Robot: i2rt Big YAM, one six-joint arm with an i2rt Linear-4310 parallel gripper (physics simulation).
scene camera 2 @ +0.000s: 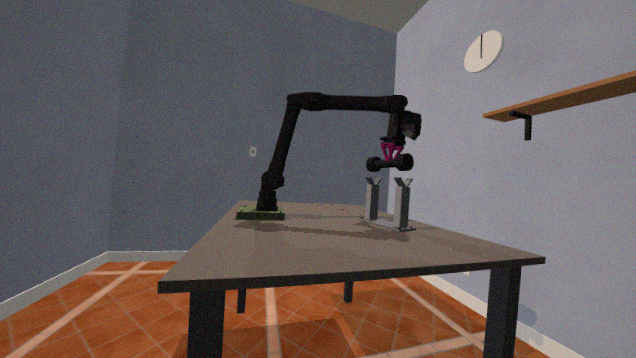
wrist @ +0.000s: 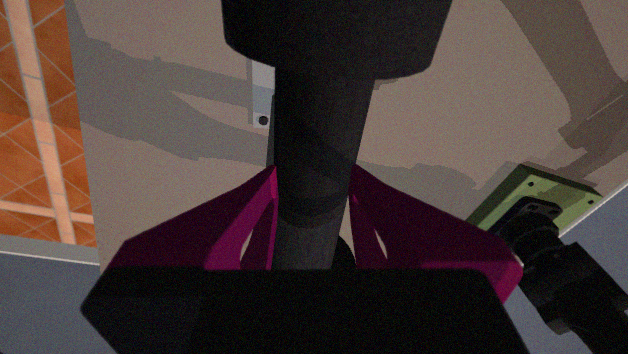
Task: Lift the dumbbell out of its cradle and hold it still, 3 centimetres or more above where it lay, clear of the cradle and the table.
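Seen in the pictures: gripper, fingertip midpoint: [scene camera 2: 389, 162] [wrist: 313, 176]; arm's base at its link origin: [scene camera 2: 266, 209] [wrist: 517, 221].
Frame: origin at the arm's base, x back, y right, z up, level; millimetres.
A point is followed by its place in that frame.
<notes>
A black dumbbell [scene camera 2: 389, 163] {x -477, y 200, z 233 mm} [wrist: 320, 125] {x -500, y 214, z 255 mm} hangs roughly level in the air, with a visible gap above the cradle. My gripper [scene camera 2: 391, 159] {x -491, y 183, z 242 mm} [wrist: 313, 176] {x -491, y 183, z 242 mm}, with magenta fingers, points down and is shut on the dumbbell's handle near its middle. The grey cradle [scene camera 2: 402, 207] {x -496, y 272, z 59 mm} stands on the table with two upright posts with V-shaped tops, below the dumbbell. In the wrist view a small part of the cradle's base [wrist: 262, 107] {x -509, y 82, z -21 mm} shows beside the handle, and the rest is hidden behind the dumbbell. The dumbbell touches neither the cradle nor the table.
The brown table [scene camera 2: 300, 255] {x -51, y 486, z -29 mm} [wrist: 440, 120] {x -253, y 133, z -29 mm} carries the green base plate [scene camera 2: 260, 215] {x 27, y 99, z -11 mm} [wrist: 575, 200] {x 67, y 75, z 1 mm} of the arm, left of the cradle in the scene view. A wooden shelf [scene camera 2: 565, 100] is fixed to the right wall, with a round clock [scene camera 2: 483, 51] above it.
</notes>
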